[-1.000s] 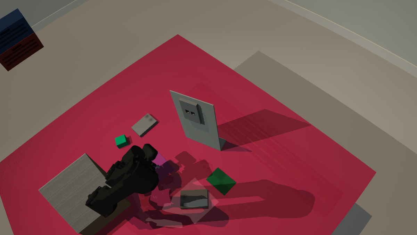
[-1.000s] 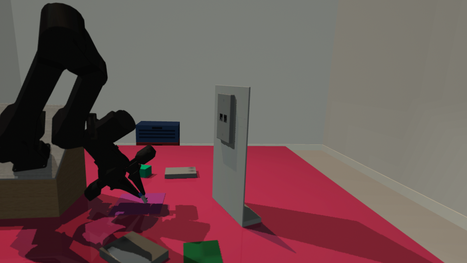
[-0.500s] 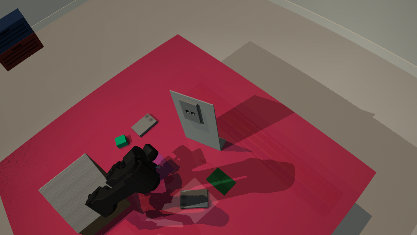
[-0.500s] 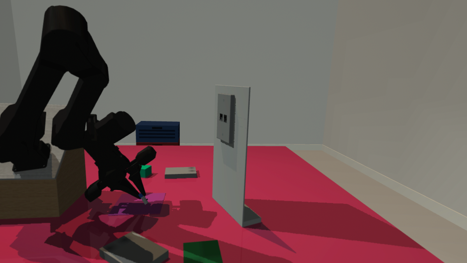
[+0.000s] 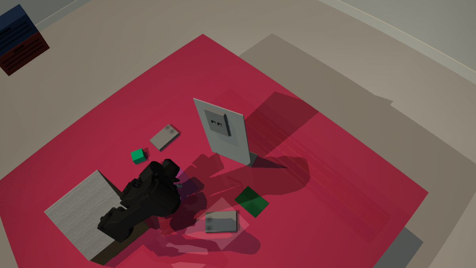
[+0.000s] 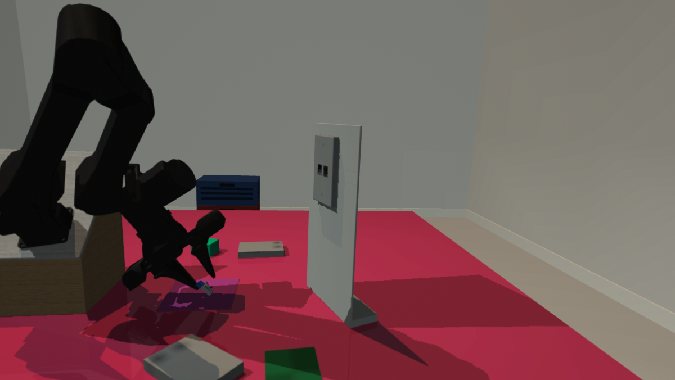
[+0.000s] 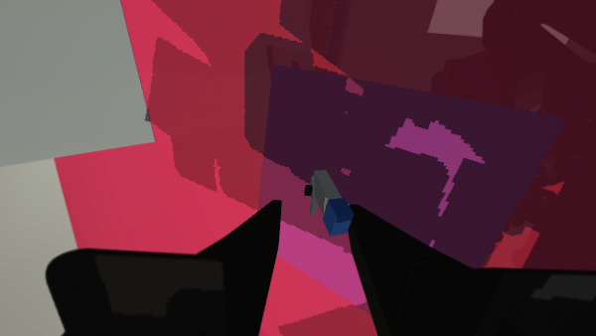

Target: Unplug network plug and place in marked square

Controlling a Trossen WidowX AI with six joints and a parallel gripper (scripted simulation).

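My gripper tip is now 1 cm above the network plug. The rest, counted from my gripper tip: green cube (2 cm behind, 22 cm to the left, 1 cm below); then thin pale tab (1 cm ahead, 1 cm to the right, 1 cm below); then purple square (1 cm behind, 2 cm below).
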